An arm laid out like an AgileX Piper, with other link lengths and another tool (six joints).
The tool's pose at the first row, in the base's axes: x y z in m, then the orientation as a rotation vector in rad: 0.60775, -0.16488, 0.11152, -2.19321, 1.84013, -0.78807
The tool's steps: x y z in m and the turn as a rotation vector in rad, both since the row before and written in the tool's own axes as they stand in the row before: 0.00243, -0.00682, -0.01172, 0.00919, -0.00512, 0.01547; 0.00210, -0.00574, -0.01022, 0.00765, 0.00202, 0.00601; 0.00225, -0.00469, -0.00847, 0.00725, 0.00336, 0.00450; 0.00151, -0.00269, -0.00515, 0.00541, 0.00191, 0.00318; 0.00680, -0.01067, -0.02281, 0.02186, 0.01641, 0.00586; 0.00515, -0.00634, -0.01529, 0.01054, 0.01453, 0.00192; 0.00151, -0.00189, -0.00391, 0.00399, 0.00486, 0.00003; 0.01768, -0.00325, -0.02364, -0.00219, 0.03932, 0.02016; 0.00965, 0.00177, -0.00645, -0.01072, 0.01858, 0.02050; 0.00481, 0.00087, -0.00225, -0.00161, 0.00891, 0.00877; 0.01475, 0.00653, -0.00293, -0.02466, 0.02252, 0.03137; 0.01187, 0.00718, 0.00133, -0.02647, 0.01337, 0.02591; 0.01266, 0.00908, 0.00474, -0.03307, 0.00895, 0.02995; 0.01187, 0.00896, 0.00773, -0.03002, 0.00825, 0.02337; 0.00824, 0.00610, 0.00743, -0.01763, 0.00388, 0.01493
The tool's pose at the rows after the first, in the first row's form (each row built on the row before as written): 0.60807, -0.16334, 0.12521, -2.17077, 1.84513, -0.78565; 0.60805, -0.16218, 0.13706, -2.15960, 1.84570, -0.79269; 0.60793, -0.16174, 0.14699, -2.15030, 1.84578, -0.80133; 0.60768, -0.16164, 0.15299, -2.14355, 1.84536, -0.80706; 0.60537, -0.16156, 0.17897, -2.12364, 1.84121, -0.84211; 0.60273, -0.16206, 0.19610, -2.11464, 1.84146, -0.86715; 0.60223, -0.16227, 0.20067, -2.11199, 1.84058, -0.87600; 0.59266, -0.17321, 0.22657, -2.08828, 1.87937, -0.91760; 0.58769, -0.18100, 0.23381, -2.06962, 1.91534, -0.92753; 0.58564, -0.18506, 0.23668, -2.05976, 1.92861, -0.93520; 0.57809, -0.19914, 0.24036, -2.03465, 1.98757, -0.93645; 0.57183, -0.21156, 0.23949, -2.01644, 2.03880, -0.92588; 0.56509, -0.22576, 0.23523, -1.99584, 2.09661, -0.90321; 0.55931, -0.23990, 0.22834, -1.98084, 2.14581, -0.88282; 0.55590, -0.25026, 0.22191, -1.97013, 2.17505, -0.86927
